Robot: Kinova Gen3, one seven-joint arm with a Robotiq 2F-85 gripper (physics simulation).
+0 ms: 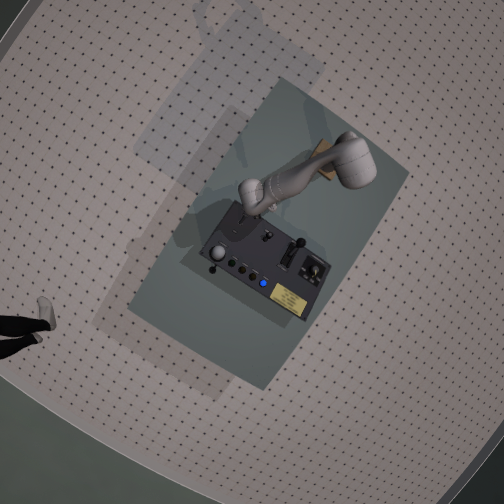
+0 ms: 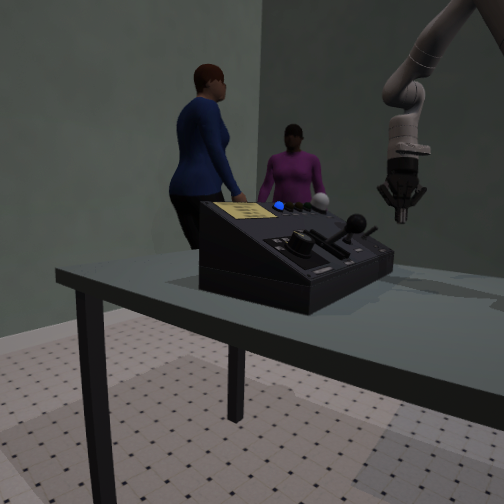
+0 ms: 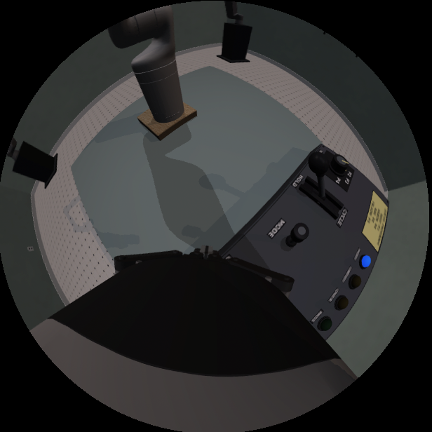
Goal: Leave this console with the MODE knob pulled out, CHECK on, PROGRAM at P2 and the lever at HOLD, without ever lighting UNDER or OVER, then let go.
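The dark sloped console (image 1: 255, 255) (image 2: 250, 285) (image 3: 325, 250) stands on the table. Its MODE knob (image 1: 268, 235) (image 3: 300, 231) stands up from the panel. The black-balled lever (image 1: 300, 242) (image 2: 356, 223) (image 3: 318, 162) has its ball toward the HOLD side; its exact setting is unclear. The PROGRAM knob (image 1: 314, 270) (image 2: 301, 242) (image 3: 341, 164) has a pale pointer, whose setting I cannot read. A thin toggle (image 1: 242, 219) (image 2: 370, 231) sits at the end near my gripper; its label is unreadable. The blue lamp (image 1: 263, 283) (image 2: 279, 205) (image 3: 366, 261) is lit; the others look dark. My gripper (image 2: 401, 220) (image 3: 206, 253) is shut, empty, above that end.
A white dome (image 1: 218, 252) (image 2: 320, 201) stands on the console's back corner, with a small black knob (image 1: 212, 270) beside it. A yellow label (image 1: 288, 299) (image 2: 245, 210) (image 3: 375, 221) lies on the panel. The arm's base stands on a wooden block (image 1: 327, 172) (image 3: 190, 117). Two people stand beyond the table.
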